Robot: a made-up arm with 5 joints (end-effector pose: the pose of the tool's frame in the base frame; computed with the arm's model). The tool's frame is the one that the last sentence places. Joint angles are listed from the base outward.
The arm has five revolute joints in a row. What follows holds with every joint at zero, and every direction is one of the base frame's.
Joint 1 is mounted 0.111 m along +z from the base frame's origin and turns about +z.
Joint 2 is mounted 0.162 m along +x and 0.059 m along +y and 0.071 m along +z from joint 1 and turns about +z.
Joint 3 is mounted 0.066 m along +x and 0.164 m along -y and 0.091 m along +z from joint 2 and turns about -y.
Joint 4 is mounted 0.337 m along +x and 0.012 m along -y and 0.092 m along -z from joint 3 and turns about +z.
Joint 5 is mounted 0.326 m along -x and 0.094 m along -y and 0.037 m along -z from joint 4 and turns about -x.
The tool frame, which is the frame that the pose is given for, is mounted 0.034 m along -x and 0.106 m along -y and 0.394 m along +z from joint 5; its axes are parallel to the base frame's.
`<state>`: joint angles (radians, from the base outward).
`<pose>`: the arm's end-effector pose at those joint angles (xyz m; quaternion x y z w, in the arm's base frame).
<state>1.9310 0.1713 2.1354 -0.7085 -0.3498</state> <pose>0.0661 0.2048 0.0365 0.9153 -0.0882 0.3298 0.2137</pose>
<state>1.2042 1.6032 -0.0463 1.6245 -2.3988</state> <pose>-0.4696 0.8873 -0.2469 0.5649 -0.7513 -0.2720 0.2061</pose>
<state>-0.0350 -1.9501 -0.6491 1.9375 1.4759</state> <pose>-0.4925 0.0892 0.1649 -0.4193 -0.0746 -0.0984 0.8994</pose>
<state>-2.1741 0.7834 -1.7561 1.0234 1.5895</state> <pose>-0.3543 -0.2805 0.3849 0.0556 0.2750 0.1137 0.9531</pose>
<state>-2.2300 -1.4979 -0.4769 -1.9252 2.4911</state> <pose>-0.5091 0.0404 -0.3737 -0.9346 -0.3321 -0.0427 0.1197</pose>
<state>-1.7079 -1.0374 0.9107 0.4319 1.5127</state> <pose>0.0156 -0.1117 0.1838 0.5678 -0.5699 0.5927 0.0389</pose>
